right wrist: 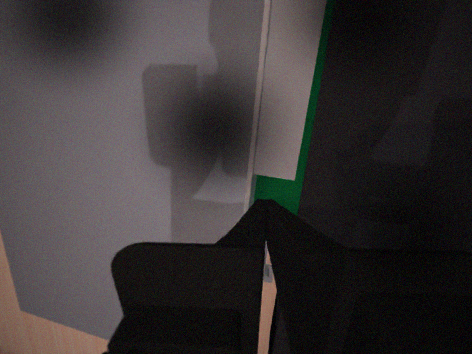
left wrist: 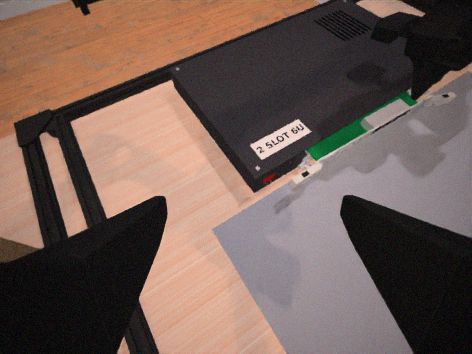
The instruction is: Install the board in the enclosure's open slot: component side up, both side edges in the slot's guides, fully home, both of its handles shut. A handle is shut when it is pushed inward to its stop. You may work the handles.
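Frame: origin at the left arm's base, x ahead, y left, z up, level; millimetres.
Where they show: left gripper, between the fingertips: (left wrist: 254, 204); right gripper, between the fingertips: (right wrist: 264, 207) (left wrist: 414, 98).
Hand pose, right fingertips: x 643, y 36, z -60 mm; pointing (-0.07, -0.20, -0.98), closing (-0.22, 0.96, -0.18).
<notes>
Each offset is from my right fingertips to the centre of the thing. "pt": to the spot under its first point. Level surfaces: height alone.
The dark enclosure {dy +133, dx -104, dz -20 mm} (left wrist: 280, 90) (right wrist: 390, 165) carries a "2 SLOT 6U" label. The green board (left wrist: 340, 141) (right wrist: 277, 190) is partly inside its front, with a strip of board and a pale block showing outside. The board's near handle {dy -50, dx -241, dz +9 mm} (left wrist: 306, 175) and far handle {pt dy -16, dx +48, dz -8 mm} (left wrist: 440, 99) stick outward from the front panel in the left wrist view. My left gripper (left wrist: 254, 204) is open and empty, in front of the enclosure's near corner. My right gripper (right wrist: 264, 207) is shut with nothing between its fingers, over the board's far end by the front panel; its fingers hide that corner.
A grey mat {dz -43 mm} (left wrist: 320, 250) (right wrist: 90, 150) lies in front of the enclosure. Black frame rails (left wrist: 80, 170) run along the left and behind the enclosure. The right arm (left wrist: 425, 45) reaches over the enclosure's far end. A small red part {pt dy -24, dx -278, dz -18 mm} (left wrist: 269, 178) is on the enclosure's front corner.
</notes>
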